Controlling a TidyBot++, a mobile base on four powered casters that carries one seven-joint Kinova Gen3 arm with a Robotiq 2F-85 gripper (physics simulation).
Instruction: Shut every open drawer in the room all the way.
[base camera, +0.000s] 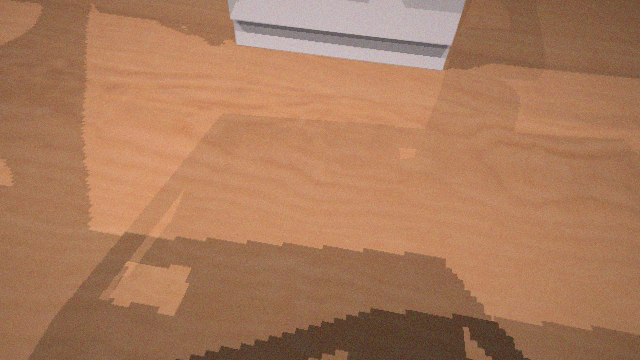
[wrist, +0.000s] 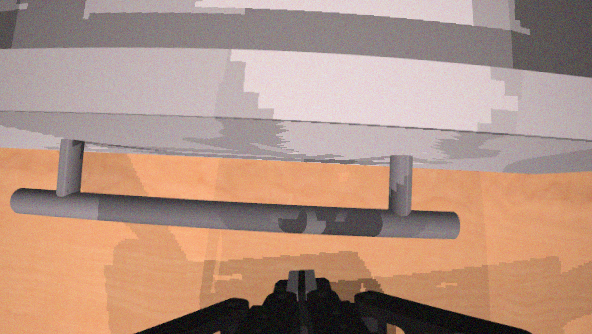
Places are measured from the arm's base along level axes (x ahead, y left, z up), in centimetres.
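Pixels of known places: gripper, between the fingertips: (wrist: 302, 287).
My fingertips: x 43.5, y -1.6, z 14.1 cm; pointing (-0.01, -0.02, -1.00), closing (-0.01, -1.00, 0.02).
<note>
Behind a point stands the place of what it marks.
A white drawer (wrist: 375, 90) {x 51.3, y -3.7, z 23.1 cm} stands open across the top of the wrist view; the grey inside behind its front panel shows at the top edge. Its grey bar handle (wrist: 175, 212) {x 48.3, y 3.9, z 17.3 cm} runs across the view on two posts, a little in front of the panel. My gripper (wrist: 302, 287) {x 43.5, y -1.5, z 14.1 cm} is shut and empty. In the wrist view its fingertips show below the handle bar, right of the bar's middle, with a gap between them in the picture. How far the drawer stands out cannot be told. The gripper does not show in the base view.
In the base view, the lower part of a white cabinet (base camera: 345, 22) {x 76.1, y -3.0, z -31.7 cm} stands on the wood floor (base camera: 300, 200) {x 39.7, y 1.8, z -39.6 cm} at the top centre, with a recessed dark strip near its bottom. Shadows lie across the floor in both views.
</note>
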